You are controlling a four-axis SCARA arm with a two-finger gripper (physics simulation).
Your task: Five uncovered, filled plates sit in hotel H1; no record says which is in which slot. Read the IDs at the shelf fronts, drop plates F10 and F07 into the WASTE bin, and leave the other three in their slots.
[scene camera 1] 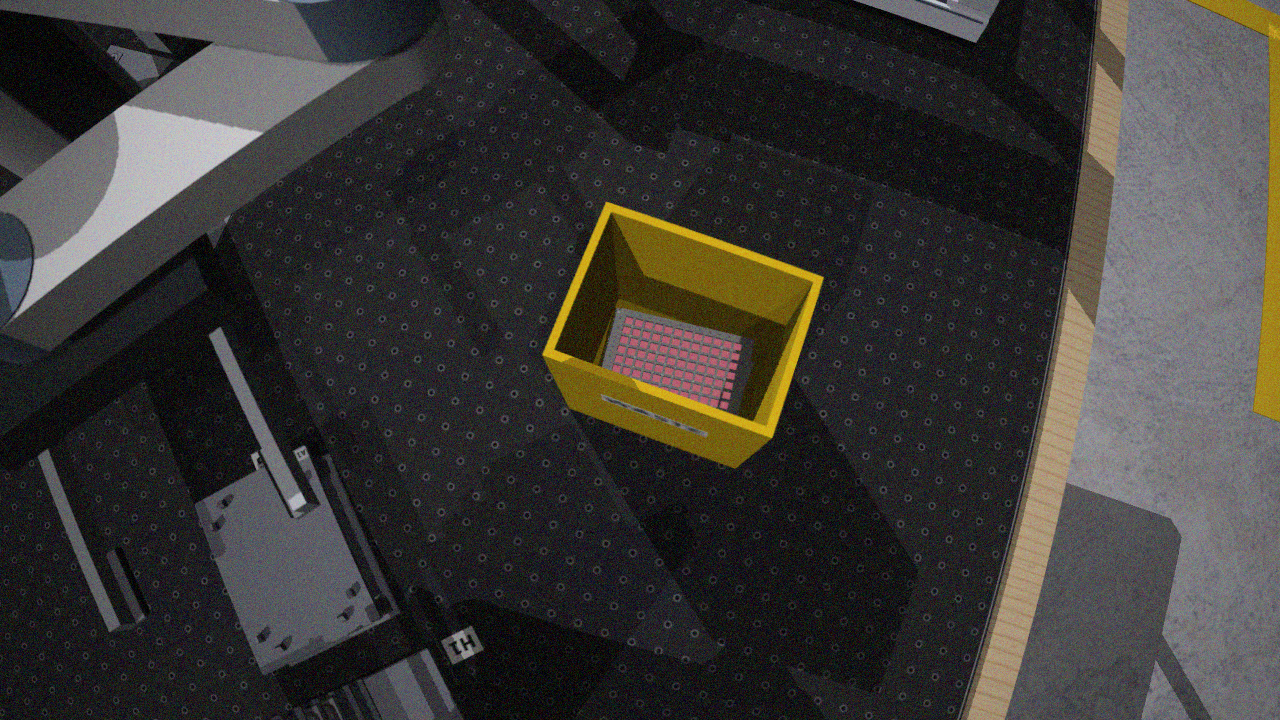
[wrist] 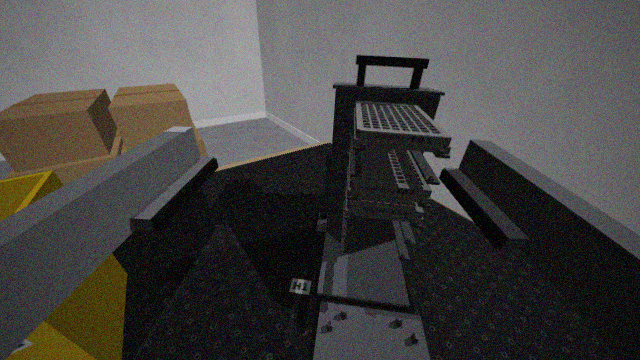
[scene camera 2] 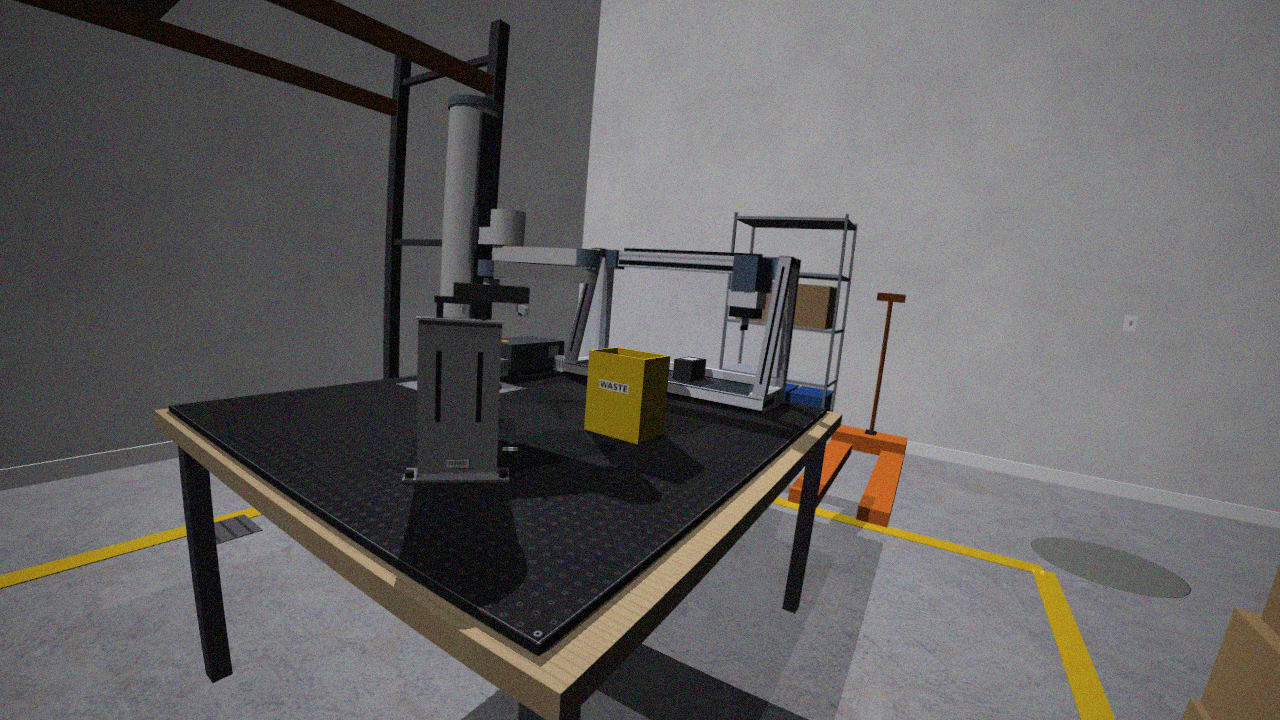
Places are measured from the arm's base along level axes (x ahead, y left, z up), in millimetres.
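Where they show: gripper, between the fingertips: [scene camera 1: 213, 569] [wrist: 329, 152] [scene camera 2: 496, 310].
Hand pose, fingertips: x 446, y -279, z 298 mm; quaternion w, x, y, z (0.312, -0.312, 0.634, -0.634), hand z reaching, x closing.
Observation:
After its pixels a point has its place.
The yellow WASTE bin [scene camera 1: 657, 398] @(x 646, y -85, z 207 mm) [scene camera 2: 626, 394] @(x 683, y -86, z 124 mm) [wrist: 90, 300] @(x 620, y -84, z 93 mm) stands on the table; one plate with pink wells [scene camera 1: 675, 358] @(x 643, y -16, z 46 mm) lies inside it. Hotel H1 [scene camera 2: 458, 385] @(x 590, y -493, z 181 mm) [wrist: 341, 125] @(x 608, y -430, z 242 mm) is a dark, handled rack with stacked shelves. In the wrist view a plate with dark wells [wrist: 397, 119] @(x 511, y -424, z 277 mm) sits at its top shelf. Below it a strip of another plate [wrist: 398, 171] @(x 492, y -420, z 222 mm) shows, and lower down a faint pink line. Slot ID labels are not readable. My gripper [scene camera 1: 213, 564] @(x 446, y -279, z 298 mm) [wrist: 329, 152] @(x 446, y -279, z 298 mm) is open and empty, in front of the hotel, with its fingers pointing toward it and apart on either side.
A grey platform with small corner pegs [scene camera 1: 286, 573] @(x 392, y -309, z 73 mm) [wrist: 370, 337] @(x 420, y -333, z 73 mm) lies in front of the hotel, beside the H1 tag [scene camera 1: 461, 643] @(x 546, y -317, z 13 mm) [wrist: 300, 286] @(x 547, y -318, z 13 mm). The arm link [scene camera 1: 179, 161] @(x 402, y -90, z 411 mm) passes over the table's left. A gantry machine [scene camera 2: 781, 331] @(x 850, y 563, z 271 mm) stands behind the bin. Cardboard boxes [wrist: 55, 130] are beyond the table.

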